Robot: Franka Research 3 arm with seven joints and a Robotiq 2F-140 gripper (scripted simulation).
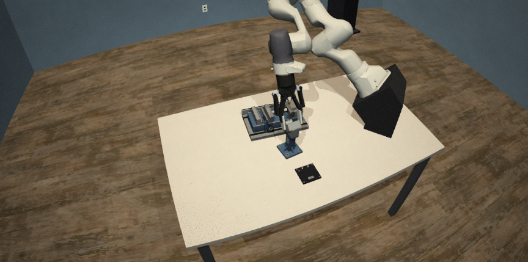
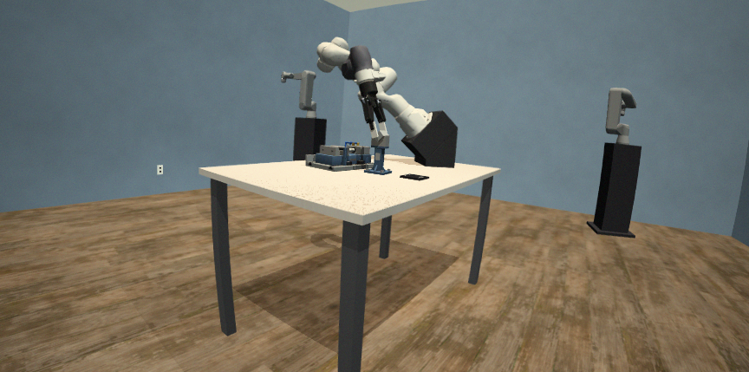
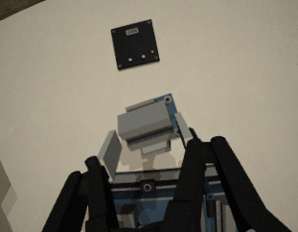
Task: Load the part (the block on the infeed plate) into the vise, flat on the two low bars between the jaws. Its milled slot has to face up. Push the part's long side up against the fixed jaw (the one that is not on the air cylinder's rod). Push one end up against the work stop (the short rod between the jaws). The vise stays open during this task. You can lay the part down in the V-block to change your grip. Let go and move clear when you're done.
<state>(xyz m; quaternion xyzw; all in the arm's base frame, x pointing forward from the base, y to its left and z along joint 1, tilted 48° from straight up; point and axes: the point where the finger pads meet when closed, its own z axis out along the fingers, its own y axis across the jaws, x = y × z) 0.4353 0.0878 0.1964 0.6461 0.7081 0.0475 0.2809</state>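
My hand is 20 mm above the part and 10 mm to the right of it. Also, from my hand: black infeed plate: 180 mm to the left, 170 mm below, 30 mm ahead; then vise: 180 mm to the right, 140 mm below, 50 mm behind; then air cylinder: 150 mm to the right, 140 mm behind, 100 mm below.
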